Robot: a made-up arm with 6 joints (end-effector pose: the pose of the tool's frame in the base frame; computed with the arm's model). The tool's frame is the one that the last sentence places. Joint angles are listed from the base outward.
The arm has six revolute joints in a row. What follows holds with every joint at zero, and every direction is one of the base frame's. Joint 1 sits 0.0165 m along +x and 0.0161 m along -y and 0.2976 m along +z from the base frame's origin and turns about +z. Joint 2 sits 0.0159 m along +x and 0.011 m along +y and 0.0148 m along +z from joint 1 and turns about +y. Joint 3 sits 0.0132 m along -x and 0.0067 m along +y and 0.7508 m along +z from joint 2 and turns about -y. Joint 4 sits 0.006 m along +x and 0.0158 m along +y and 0.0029 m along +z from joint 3 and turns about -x. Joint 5 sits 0.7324 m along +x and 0.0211 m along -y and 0.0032 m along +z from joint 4 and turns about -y. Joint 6 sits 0.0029 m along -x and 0.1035 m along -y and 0.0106 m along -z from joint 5 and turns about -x. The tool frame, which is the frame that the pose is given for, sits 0.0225 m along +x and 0.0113 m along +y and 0.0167 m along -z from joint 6; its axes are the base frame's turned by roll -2.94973, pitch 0.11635 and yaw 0.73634 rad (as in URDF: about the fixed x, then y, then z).
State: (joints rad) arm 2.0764 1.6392 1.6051 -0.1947 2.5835 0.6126
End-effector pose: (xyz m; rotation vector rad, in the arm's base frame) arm -0.6273 1.3467 0.2667 -0.9843 -0.7507 -1.6181
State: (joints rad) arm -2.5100 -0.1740 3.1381 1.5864 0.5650 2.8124
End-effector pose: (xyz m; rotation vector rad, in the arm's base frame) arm 0.7292 0.4425 0.7804 1.7732 0.6668 -0.7784
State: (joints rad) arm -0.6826 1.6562 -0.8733 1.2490 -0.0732 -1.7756
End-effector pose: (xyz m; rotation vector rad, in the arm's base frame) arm 0.1799 -0.1440 -0.2638 -0.4353 0.6287 1.4946
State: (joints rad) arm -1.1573 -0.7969 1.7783 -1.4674 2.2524 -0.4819
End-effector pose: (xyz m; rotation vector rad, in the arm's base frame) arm -0.4342 0.9900 1.3102 -1.6746 1.2222 1.9467
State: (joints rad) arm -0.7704 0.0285 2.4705 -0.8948 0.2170 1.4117
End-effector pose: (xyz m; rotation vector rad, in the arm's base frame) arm -0.3599 0.2922 1.6432 0.8879 -0.5838 1.6012
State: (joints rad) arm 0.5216 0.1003 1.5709 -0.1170 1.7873 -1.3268
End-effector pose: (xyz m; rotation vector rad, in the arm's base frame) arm 0.1733 -0.0115 1.7962 -1.0557 1.4856 2.2149
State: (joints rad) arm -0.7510 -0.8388 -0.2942 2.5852 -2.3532 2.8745
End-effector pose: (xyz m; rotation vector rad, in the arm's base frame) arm 0.1339 0.0736 1.2554 0.4600 -0.0902 2.0350
